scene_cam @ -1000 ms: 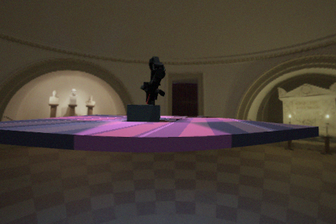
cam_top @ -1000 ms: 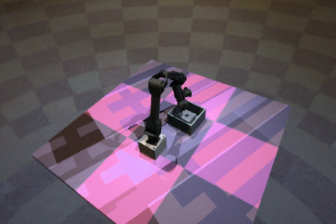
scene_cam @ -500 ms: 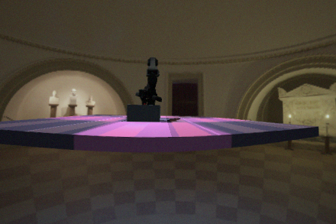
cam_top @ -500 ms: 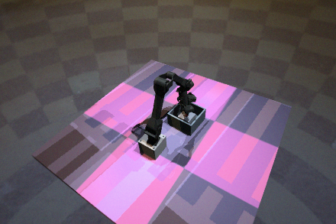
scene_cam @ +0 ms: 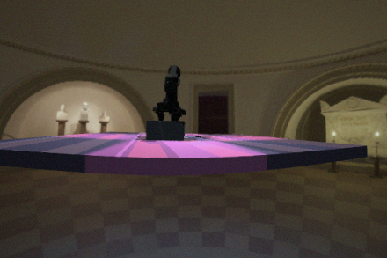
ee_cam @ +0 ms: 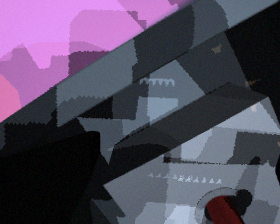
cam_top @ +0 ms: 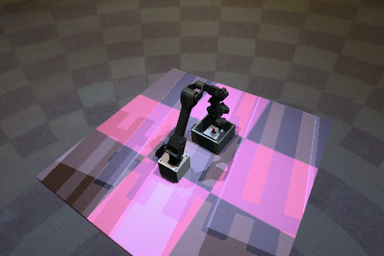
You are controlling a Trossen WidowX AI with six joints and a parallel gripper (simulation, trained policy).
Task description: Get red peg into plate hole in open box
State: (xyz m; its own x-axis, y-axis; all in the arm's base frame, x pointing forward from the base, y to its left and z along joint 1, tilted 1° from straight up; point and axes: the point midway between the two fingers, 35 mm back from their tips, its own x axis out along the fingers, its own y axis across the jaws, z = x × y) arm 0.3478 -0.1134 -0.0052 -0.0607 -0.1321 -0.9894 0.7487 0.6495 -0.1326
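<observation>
Right now the red peg is 40 mm behind my gripper tip, 10 mm to the left of it and 20 mm below it. The rest, counted from my gripper tip: dark box (40 mm behind, 10 mm to the left, 40 mm below).
</observation>
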